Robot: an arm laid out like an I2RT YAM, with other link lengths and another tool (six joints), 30 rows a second.
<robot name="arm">
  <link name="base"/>
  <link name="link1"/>
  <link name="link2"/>
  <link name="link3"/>
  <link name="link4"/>
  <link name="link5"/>
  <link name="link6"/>
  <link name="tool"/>
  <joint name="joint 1" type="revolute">
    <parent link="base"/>
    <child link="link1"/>
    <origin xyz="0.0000 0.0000 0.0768" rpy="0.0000 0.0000 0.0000"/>
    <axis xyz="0 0 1"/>
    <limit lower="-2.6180" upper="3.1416"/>
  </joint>
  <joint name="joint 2" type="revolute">
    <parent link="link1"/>
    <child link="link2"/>
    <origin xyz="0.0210 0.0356 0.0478" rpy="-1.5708 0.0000 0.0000"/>
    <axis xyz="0 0 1"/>
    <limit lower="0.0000" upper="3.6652"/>
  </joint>
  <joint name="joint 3" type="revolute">
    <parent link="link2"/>
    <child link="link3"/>
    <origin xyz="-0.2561 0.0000 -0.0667" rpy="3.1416 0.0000 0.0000"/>
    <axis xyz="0 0 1"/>
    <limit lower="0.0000" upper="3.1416"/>
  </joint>
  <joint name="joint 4" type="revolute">
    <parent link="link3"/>
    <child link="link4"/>
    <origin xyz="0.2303 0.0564 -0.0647" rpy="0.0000 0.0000 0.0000"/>
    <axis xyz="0 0 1"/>
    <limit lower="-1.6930" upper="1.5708"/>
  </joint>
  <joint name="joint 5" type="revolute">
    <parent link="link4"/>
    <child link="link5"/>
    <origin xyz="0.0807 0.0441 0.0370" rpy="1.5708 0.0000 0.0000"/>
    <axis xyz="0 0 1"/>
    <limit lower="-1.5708" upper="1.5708"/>
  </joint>
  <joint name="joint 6" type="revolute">
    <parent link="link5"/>
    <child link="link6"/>
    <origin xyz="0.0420 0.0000 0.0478" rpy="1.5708 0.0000 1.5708"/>
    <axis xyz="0 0 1"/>
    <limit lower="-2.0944" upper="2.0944"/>
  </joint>
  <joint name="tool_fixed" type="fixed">
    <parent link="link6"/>
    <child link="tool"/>
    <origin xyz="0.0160 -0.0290 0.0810" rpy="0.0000 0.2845 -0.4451"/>
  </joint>
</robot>
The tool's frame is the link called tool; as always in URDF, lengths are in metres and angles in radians.
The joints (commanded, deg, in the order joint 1, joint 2, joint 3, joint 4, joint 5, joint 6), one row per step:
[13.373 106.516 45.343 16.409 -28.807 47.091]
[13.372 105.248 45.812 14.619 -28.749 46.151]
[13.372 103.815 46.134 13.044 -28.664 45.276]
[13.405 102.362 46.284 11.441 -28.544 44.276]
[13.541 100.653 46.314 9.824 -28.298 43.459]
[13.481 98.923 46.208 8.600 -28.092 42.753]
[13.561 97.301 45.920 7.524 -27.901 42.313]
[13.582 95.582 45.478 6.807 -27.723 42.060]
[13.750 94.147 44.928 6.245 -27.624 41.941]
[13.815 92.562 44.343 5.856 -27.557 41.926]
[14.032 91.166 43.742 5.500 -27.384 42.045]
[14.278 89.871 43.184 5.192 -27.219 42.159]
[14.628 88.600 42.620 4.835 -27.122 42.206]
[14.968 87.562 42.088 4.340 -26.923 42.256]
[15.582 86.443 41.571 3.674 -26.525 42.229]
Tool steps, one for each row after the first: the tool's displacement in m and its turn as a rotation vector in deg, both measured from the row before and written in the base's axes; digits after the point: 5 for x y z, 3 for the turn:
[-0.00001 -0.00002 0.00676 -0.516 -0.533 0.538]
[-0.00029 -0.00014 0.00759 -0.450 -0.724 0.480]
[-0.00142 -0.00022 0.00672 -0.579 -0.630 0.564]
[-0.00220 0.00003 0.00751 -0.547 -0.656 0.465]
[-0.00179 -0.00120 0.00777 -0.401 -0.851 0.227]
[-0.00293 -0.00049 0.00617 -0.292 -0.548 0.212]
[-0.00286 -0.00089 0.00663 -0.118 -0.726 0.046]
[-0.00361 0.00010 0.00440 -0.051 -0.402 0.168]
[-0.00326 -0.00049 0.00544 0.094 -0.613 0.025]
[-0.00360 0.00019 0.00401 0.056 -0.382 0.018]
[-0.00342 0.00043 0.00367 0.059 -0.374 0.055]
[-0.00385 0.00115 0.00330 0.050 -0.326 0.250]
[-0.00392 0.00079 0.00156 -0.097 -0.014 0.161]
[-0.00462 0.00195 0.00158 -0.284 -0.024 0.330]

